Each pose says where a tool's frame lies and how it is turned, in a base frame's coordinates. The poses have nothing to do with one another.
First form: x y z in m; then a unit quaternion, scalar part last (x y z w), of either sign.
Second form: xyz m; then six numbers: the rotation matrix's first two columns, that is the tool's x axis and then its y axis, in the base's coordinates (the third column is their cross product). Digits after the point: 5 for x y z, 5 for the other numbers.
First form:
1: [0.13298, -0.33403, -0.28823, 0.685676, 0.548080, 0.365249, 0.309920]
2: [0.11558, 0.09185, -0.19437, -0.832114, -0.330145, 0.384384, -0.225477]
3: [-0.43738, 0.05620, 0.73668, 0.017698, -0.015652, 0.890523, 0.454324]
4: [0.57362, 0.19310, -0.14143, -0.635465, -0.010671, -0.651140, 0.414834]
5: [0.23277, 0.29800, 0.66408, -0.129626, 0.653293, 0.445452, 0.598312]
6: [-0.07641, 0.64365, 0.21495, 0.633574, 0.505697, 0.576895, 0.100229]
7: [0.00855, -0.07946, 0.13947, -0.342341, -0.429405, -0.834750, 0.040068]
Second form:
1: [0.13298, -0.33403, -0.28823, 0.13240, 0.97801, 0.16116, 0.52521, -0.20712, 0.82538]
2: [0.11558, 0.09185, -0.19437, 0.48651, 0.37610, -0.78858, 0.72278, -0.68033, 0.12144]
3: [-0.43738, 0.05620, 0.73668, -0.58655, 0.80862, 0.04574, -0.80973, -0.58669, -0.01180]
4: [0.57362, 0.19310, -0.14143, 0.15181, -0.52667, 0.83641, 0.55379, -0.65560, -0.51333]
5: [0.23277, 0.29800, 0.66408, -0.25044, 0.36367, -0.89723, -0.70241, 0.56954, 0.42691]
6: [-0.07641, 0.64365, 0.21495, -0.17708, 0.75644, 0.62964, 0.52515, -0.46845, 0.71047]
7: [0.00855, -0.07946, 0.13947, -0.76239, 0.22711, 0.60595, 0.36090, -0.62801, 0.68946]
